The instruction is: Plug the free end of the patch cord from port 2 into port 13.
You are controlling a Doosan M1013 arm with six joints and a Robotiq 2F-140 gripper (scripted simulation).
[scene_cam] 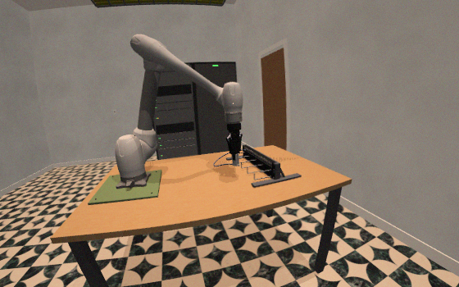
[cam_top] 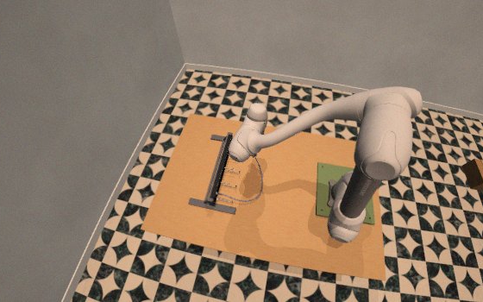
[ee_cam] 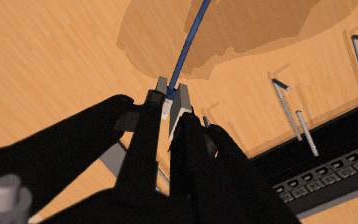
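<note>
Now: the cord end 10 mm ahead of my hand, 10 mm to the right of it and 30 mm below it.
</note>
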